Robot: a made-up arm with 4 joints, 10 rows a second.
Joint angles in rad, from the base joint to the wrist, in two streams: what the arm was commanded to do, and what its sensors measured. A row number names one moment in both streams.
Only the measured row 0 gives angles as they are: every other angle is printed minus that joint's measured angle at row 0.
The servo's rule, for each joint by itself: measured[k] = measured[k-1] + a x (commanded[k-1-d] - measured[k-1]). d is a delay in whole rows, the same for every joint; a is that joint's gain. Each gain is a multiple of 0.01, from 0.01 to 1. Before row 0 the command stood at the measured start. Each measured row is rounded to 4 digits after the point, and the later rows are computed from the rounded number. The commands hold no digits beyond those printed.
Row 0, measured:
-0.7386 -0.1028 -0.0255 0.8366
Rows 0 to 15, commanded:
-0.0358 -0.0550 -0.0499 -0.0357
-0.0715 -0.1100 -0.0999 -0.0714
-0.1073 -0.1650 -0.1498 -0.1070
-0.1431 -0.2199 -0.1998 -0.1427
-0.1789 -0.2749 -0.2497 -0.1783
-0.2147 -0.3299 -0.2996 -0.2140
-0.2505 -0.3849 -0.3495 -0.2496
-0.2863 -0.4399 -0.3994 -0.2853
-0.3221 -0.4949 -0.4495 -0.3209
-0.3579 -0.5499 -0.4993 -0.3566
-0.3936 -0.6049 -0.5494 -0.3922
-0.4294 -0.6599 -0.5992 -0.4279
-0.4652 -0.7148 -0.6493 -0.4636
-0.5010 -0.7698 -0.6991 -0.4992
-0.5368 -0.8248 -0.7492 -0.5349
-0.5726 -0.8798 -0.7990 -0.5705
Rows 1 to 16, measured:
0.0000 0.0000 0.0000 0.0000
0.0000 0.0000 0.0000 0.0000
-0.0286 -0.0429 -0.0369 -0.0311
-0.0629 -0.0952 -0.0835 -0.0662
-0.0984 -0.1496 -0.1326 -0.1017
-0.1342 -0.2044 -0.1823 -0.1374
-0.1700 -0.2594 -0.2322 -0.1730
-0.2058 -0.3144 -0.2821 -0.2087
-0.2416 -0.3694 -0.3320 -0.2443
-0.2774 -0.4244 -0.3819 -0.2800
-0.3132 -0.4794 -0.4319 -0.3156
-0.3490 -0.5344 -0.4818 -0.3513
-0.3847 -0.5894 -0.5318 -0.3869
-0.4205 -0.6444 -0.5817 -0.4226
-0.4563 -0.6993 -0.6317 -0.4583
-0.4921 -0.7543 -0.6816 -0.4939
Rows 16 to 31, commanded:
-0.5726 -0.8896 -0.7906 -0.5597
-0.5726 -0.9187 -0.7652 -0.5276
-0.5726 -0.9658 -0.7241 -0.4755
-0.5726 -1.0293 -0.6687 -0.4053
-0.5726 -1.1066 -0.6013 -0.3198
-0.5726 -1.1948 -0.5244 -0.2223
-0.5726 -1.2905 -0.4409 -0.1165
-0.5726 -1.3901 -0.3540 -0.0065
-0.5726 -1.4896 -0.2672 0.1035
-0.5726 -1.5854 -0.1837 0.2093
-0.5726 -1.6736 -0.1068 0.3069
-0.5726 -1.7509 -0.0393 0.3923
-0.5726 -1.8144 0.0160 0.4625
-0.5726 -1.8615 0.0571 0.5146
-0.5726 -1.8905 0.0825 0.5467
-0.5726 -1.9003 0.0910 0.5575
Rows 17 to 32, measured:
-0.5279 -0.8093 -0.7316 -0.5296
-0.5637 -0.8643 -0.7815 -0.5652
-0.5708 -0.8840 -0.7882 -0.5604
-0.5722 -0.9111 -0.7712 -0.5319
-0.5725 -0.9538 -0.7363 -0.4828
-0.5726 -1.0127 -0.6863 -0.4154
-0.5726 -1.0859 -0.6234 -0.3322
-0.5726 -1.1708 -0.5501 -0.2366
-0.5726 -1.2642 -0.4693 -0.1321
-0.5726 -1.3624 -0.3840 -0.0228
-0.5726 -1.4616 -0.2976 0.0871
-0.5726 -1.5582 -0.2133 0.1934
-0.5726 -1.6482 -0.1345 0.2921
-0.5726 -1.7283 -0.0641 0.3793
-0.5726 -1.7955 -0.0048 0.4517
-0.5726 -1.8470 0.0410 0.5064

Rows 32 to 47, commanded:
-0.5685 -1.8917 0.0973 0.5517
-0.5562 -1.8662 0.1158 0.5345
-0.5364 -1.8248 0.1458 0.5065
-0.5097 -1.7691 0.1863 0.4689
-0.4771 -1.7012 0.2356 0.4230
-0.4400 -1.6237 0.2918 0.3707
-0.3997 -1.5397 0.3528 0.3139
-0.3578 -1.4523 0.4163 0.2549
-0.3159 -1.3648 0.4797 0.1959
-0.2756 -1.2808 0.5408 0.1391
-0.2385 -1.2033 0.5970 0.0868
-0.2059 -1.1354 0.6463 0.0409
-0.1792 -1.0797 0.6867 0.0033
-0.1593 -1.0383 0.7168 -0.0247
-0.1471 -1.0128 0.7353 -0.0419
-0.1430 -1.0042 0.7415 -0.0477
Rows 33 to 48, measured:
-0.5726 -1.8809 0.0717 0.5415
-0.5726 -1.8960 0.0860 0.5554
-0.5693 -1.8926 0.0944 0.5522
-0.5588 -1.8720 0.1102 0.5368
-0.5409 -1.8352 0.1365 0.5104
-0.5159 -1.7836 0.1734 0.4743
-0.4849 -1.7193 0.2194 0.4297
-0.4490 -1.6447 0.2730 0.3784
-0.4096 -1.5628 0.3321 0.3223
-0.3682 -1.4766 0.3944 0.2637
-0.3264 -1.3894 0.4575 0.2047
-0.2858 -1.3047 0.5191 0.1476
-0.2480 -1.2256 0.5767 0.0947
-0.2143 -1.1552 0.6282 0.0479
-0.1862 -1.0963 0.6715 0.0091
-0.1647 -1.0511 0.7050 -0.0203

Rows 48 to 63, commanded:
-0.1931 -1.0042 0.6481 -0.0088
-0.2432 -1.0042 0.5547 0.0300
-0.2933 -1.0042 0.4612 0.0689
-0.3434 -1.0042 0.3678 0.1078
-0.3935 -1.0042 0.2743 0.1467
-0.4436 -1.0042 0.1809 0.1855
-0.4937 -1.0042 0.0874 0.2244
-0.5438 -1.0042 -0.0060 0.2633
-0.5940 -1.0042 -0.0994 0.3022
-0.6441 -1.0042 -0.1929 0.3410
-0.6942 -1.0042 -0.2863 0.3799
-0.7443 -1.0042 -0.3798 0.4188
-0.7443 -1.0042 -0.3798 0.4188
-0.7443 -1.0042 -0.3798 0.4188
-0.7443 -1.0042 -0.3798 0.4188
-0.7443 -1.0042 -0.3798 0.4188
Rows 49 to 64, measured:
-0.1506 -1.0212 0.7274 -0.0391
-0.1445 -1.0079 0.7378 -0.0466
-0.1834 -1.0050 0.6714 -0.0137
-0.2312 -1.0044 0.5850 0.0243
-0.2809 -1.0042 0.4934 0.0631
-0.3309 -1.0042 0.4005 0.1020
-0.3810 -1.0042 0.3071 0.1409
-0.4311 -1.0042 0.2137 0.1797
-0.4812 -1.0042 0.1202 0.2186
-0.5313 -1.0042 0.0268 0.2575
-0.5815 -1.0042 -0.0666 0.2964
-0.6316 -1.0042 -0.1601 0.3352
-0.6817 -1.0042 -0.2535 0.3741
-0.7318 -1.0042 -0.3470 0.4130
-0.7418 -1.0042 -0.3713 0.4180
-0.7438 -1.0042 -0.3776 0.4187

